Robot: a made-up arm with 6 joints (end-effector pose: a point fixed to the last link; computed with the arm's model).
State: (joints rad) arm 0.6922 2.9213 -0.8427 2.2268 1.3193 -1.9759
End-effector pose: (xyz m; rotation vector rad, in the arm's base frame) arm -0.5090 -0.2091 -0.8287 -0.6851 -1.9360 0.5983
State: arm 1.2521 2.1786 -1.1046 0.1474 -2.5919 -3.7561
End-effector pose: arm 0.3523 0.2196 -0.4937 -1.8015 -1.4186 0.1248
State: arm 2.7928 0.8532 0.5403 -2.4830 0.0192 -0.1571
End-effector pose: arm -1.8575 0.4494 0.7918 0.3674 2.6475 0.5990
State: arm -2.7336 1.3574 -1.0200 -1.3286 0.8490 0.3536
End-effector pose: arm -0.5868 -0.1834 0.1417 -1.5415 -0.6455 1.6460
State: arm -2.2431 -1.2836 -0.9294 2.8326 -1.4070 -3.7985
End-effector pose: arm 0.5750 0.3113 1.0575 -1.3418 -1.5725 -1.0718
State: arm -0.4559 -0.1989 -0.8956 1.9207 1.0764 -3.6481
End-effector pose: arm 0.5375 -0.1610 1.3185 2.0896 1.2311 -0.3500
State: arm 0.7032 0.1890 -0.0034 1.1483 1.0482 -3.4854
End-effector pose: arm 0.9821 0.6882 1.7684 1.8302 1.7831 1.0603
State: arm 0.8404 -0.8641 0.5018 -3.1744 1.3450 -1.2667
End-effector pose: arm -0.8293 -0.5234 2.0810 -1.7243 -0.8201 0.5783
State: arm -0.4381 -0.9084 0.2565 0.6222 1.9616 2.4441
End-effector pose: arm -0.9524 0.2051 2.0371 0.4855 1.0026 1.9271
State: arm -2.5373 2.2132 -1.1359 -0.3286 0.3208 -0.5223
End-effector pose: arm -0.4101 0.0259 -0.3533 -2.2114 -0.7614 0.4700
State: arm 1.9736 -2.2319 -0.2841 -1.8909 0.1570 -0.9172
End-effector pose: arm 0.4112 -1.1806 0.2768 -1.0670 -0.8876 -1.0639
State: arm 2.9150 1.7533 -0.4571 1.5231 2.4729 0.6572
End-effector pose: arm -1.0955 0.2657 -0.8816 -0.7105 -0.5044 -2.2856
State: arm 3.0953 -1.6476 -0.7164 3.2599 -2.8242 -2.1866
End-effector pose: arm 0.8932 -0.3085 0.8386 2.2119 0.2234 -0.7448
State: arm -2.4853 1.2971 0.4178 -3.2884 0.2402 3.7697
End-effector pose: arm -1.4291 -1.4361 -0.0054 1.0642 0.8830 -1.8608
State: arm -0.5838 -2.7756 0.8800 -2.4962 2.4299 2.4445
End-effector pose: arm -1.0312 0.9385 -1.4078 0.8831 -1.5118 -0.0651
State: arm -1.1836 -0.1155 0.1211 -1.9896 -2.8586 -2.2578
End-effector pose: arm 0.3851 -0.6551 1.6836 -2.0351 -2.2829 0.3726
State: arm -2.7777 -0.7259 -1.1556 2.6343 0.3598 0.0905
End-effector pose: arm 0.1879 -0.1798 1.1028 -0.4331 2.2411 -0.3516
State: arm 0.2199 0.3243 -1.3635 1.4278 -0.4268 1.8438
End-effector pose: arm 0.6210 0.0996 0.7342 1.6676 -0.0595 -1.9626
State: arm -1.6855 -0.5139 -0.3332 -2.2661 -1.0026 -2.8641
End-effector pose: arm 0.1493 -0.2084 1.4911 -1.7078 0.0392 -1.0743
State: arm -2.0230 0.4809 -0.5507 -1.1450 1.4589 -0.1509
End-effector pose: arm -0.5037 -0.7830 0.6697 -0.1844 -0.9824 -2.9673
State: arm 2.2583 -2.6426 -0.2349 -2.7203 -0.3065 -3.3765
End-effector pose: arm 0.6277 -1.1508 -0.3537 2.4167 -1.3927 0.4815
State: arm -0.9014 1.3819 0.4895 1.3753 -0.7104 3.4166
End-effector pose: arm 1.3260 -1.7599 0.0066 1.1655 -0.1885 -2.0110
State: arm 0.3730 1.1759 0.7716 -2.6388 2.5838 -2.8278
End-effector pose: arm 1.8877 0.9915 0.3531 -0.9236 2.8577 -0.1673
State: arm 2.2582 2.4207 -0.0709 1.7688 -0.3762 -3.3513
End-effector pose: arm -0.3075 0.2913 -1.5914 -1.0625 0.8024 0.0779
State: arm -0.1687 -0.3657 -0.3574 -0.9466 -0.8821 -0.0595
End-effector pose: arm 0.3340 -0.2162 1.4162 0.9968 0.7367 0.2514
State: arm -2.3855 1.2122 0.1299 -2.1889 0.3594 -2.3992
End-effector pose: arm -1.0547 -1.2087 -0.1150 0.5210 1.8696 -0.7206
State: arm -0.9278 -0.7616 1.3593 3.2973 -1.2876 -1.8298
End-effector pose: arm -0.6514 1.3122 2.0976 0.8040 1.7450 1.2438
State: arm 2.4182 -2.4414 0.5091 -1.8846 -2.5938 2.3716
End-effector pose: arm 1.2706 -1.2327 -0.4444 0.0005 2.4723 1.2585
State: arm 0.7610 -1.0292 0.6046 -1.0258 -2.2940 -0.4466
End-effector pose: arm -0.6883 -0.8479 1.9142 -0.3194 0.7939 1.5174
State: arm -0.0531 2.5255 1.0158 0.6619 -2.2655 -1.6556
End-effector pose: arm 1.0537 -0.2683 -1.8159 -1.2770 1.6635 -2.3301
